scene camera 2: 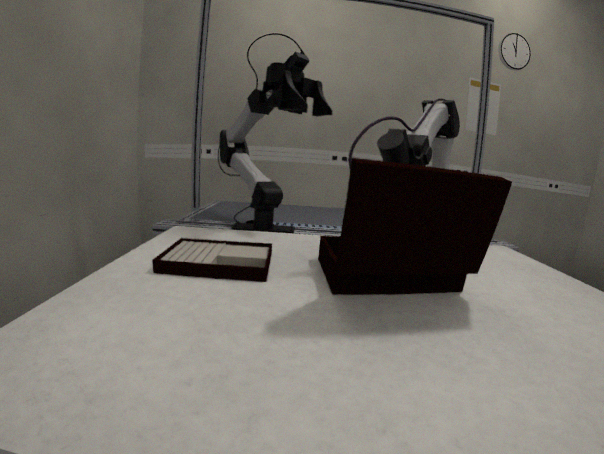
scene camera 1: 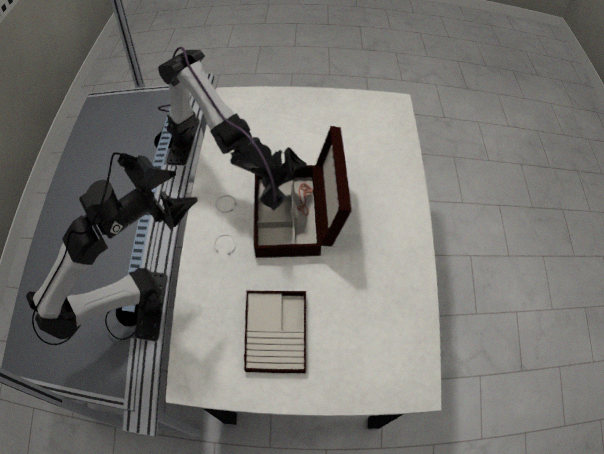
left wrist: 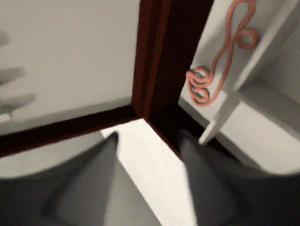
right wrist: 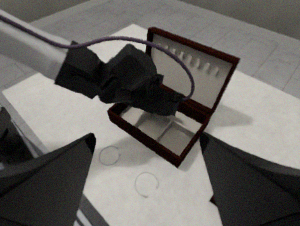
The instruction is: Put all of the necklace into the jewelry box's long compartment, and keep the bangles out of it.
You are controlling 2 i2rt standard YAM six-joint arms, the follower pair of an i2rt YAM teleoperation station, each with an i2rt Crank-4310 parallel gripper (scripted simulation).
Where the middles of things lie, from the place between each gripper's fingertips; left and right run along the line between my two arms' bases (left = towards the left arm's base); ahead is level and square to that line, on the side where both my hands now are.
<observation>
Now: the divided tray [scene camera 1: 268, 344] 43 cm to the right of my left hand, 8 cm below it and 4 cm behind it.
I see my right gripper [scene camera 1: 186, 185] 19 cm short of the divided tray, 19 cm to the left of it and 34 cm above it.
</observation>
